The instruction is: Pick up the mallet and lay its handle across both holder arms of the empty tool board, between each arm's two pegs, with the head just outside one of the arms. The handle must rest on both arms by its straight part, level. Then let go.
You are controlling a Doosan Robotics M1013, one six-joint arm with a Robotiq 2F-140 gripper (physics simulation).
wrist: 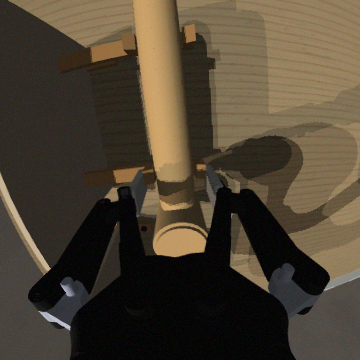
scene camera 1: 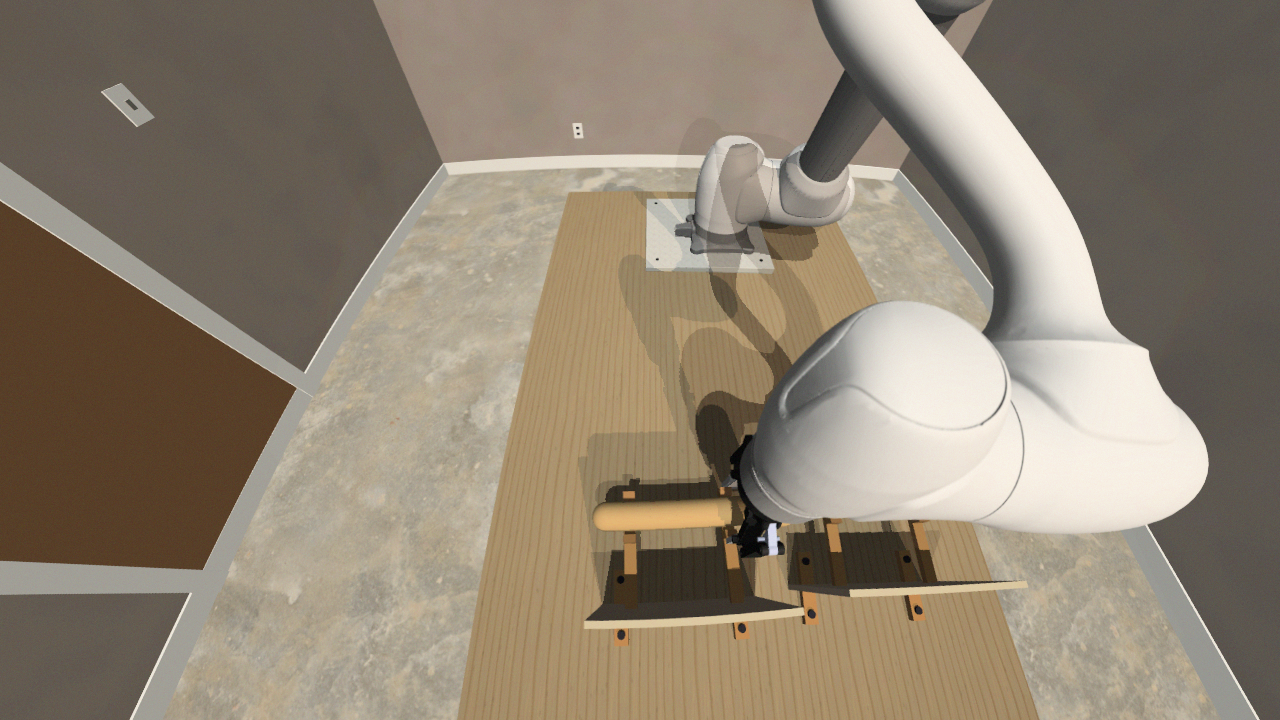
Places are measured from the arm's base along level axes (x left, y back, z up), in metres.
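Pixels of known places: gripper, between the fingertips: (wrist: 174, 176) (scene camera 1: 732, 512); arm's base, origin of its link: (scene camera 1: 718, 235).
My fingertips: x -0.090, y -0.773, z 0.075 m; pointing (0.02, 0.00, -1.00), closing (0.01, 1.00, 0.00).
Note:
For each thing: its top centre in the pictures, then the offset to it from my fingertips. "spot": a spot on its surface instead. Level surfaces: height alone.
- wooden mallet, centre of its top: (wrist: 165, 131) (scene camera 1: 697, 508) dx -0.065, dy -0.002, dz +0.070 m
- empty tool board, a spot on its surface: (scene camera 1: 939, 589) spot: dx +0.222, dy -0.120, dz +0.108 m
- wooden surface, height of its surface: dz -0.089 m
The wooden mallet (scene camera 1: 662, 514) (wrist: 162, 100) lies with its thick, straight handle across both arms of the left tool board (scene camera 1: 693, 618) (wrist: 40, 125), between their pegs. Its rounded end is at the left in the scene view. Its flared head (wrist: 181, 242) is beyond the right arm, largely hidden by the gripper in the scene view. My gripper (scene camera 1: 735, 512) (wrist: 174, 176) is partly closed around the mallet near the head. In the wrist view a gap shows between each finger pad and the wood, so it is still open. The empty tool board (scene camera 1: 939, 589) stands to the right.
The empty board's two arms (scene camera 1: 835, 544) (scene camera 1: 921, 539) are partly covered by my wrist in the scene view. The left board's right arm (scene camera 1: 733, 562) (wrist: 130, 174) is close beside my fingers. The robot base (scene camera 1: 723, 219) stands at the back of the wooden surface (scene camera 1: 581, 358).

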